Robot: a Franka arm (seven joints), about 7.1 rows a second.
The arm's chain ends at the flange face. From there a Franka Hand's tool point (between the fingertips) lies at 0.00 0.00 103.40 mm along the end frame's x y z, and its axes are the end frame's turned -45 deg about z.
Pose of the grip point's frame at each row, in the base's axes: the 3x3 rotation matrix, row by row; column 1 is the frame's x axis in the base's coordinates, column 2 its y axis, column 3 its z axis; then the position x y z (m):
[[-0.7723 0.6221 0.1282], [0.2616 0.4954 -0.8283], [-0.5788 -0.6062 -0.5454]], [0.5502 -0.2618 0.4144]
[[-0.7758 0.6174 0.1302], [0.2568 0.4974 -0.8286], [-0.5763 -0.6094 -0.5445]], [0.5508 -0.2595 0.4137]
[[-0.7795 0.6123 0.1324], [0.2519 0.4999 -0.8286], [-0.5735 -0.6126 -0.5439]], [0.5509 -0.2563 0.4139]
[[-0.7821 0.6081 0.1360], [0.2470 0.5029 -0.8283], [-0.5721 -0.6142 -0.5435]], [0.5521 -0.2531 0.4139]
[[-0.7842 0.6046 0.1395], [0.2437 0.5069 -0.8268], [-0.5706 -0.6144 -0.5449]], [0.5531 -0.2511 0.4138]
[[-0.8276 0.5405 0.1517], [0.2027 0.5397 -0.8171], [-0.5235 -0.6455 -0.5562]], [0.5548 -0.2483 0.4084]
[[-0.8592 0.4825 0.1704], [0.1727 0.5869 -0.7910], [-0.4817 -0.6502 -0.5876]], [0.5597 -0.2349 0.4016]
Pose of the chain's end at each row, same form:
[[-0.1062 0.9860 0.1282], [0.5353 0.1653 -0.8283], [-0.8379 -0.0194 -0.5454]], [0.5369 -0.1762 0.4708]
[[-0.1120 0.9851 0.1302], [0.5333 0.1701 -0.8286], [-0.8384 -0.0234 -0.5445]], [0.5373 -0.1738 0.4700]
[[-0.1182 0.9842 0.1324], [0.5316 0.1754 -0.8286], [-0.8387 -0.0276 -0.5439]], [0.5372 -0.1706 0.4701]
[[-0.1230 0.9830 0.1360], [0.5303 0.1809 -0.8283], [-0.8388 -0.0298 -0.5435]], [0.5380 -0.1675 0.4701]
[[-0.1270 0.9820 0.1395], [0.5308 0.1861 -0.8268], [-0.8379 -0.0310 -0.5449]], [0.5387 -0.1656 0.4701]
[[-0.2030 0.9674 0.1517], [0.5250 0.2383 -0.8171], [-0.8266 -0.0863 -0.5562]], [0.5391 -0.1638 0.4659]
[[-0.2664 0.9487 0.1704], [0.5371 0.2929 -0.7910], [-0.8004 -0.1191 -0.5876]], [0.5421 -0.1531 0.4624]

